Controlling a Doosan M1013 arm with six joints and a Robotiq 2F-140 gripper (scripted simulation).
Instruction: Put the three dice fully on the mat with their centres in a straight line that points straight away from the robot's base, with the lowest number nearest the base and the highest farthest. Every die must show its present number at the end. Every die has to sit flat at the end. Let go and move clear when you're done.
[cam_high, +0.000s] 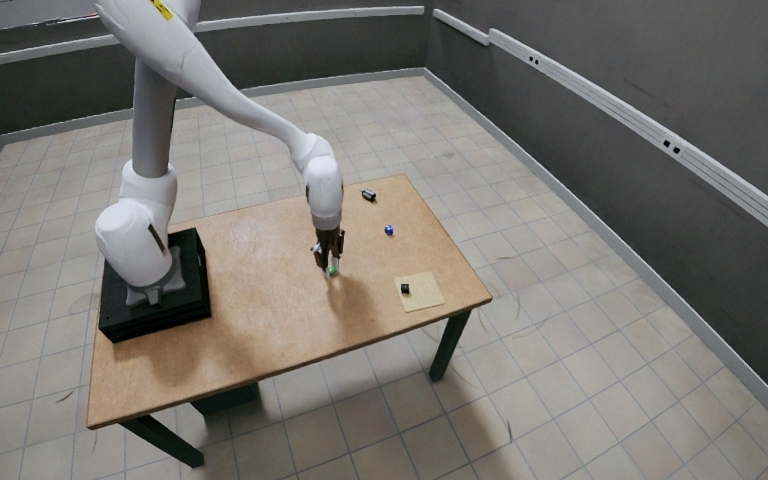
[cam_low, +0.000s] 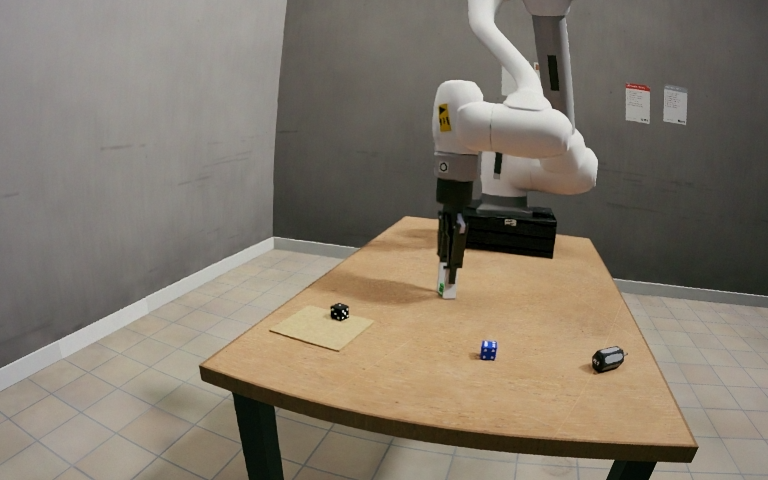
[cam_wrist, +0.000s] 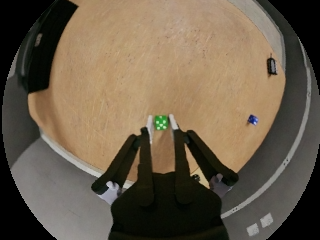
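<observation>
My gripper is now 20 mm above the green die. The rest, counted from my hand: tan mat 240 mm ahead, 190 mm to the right, 30 mm below; then blue die 280 mm ahead, 100 mm to the left, 20 mm below; then black die 200 mm ahead, 170 mm to the right, 20 mm below.
</observation>
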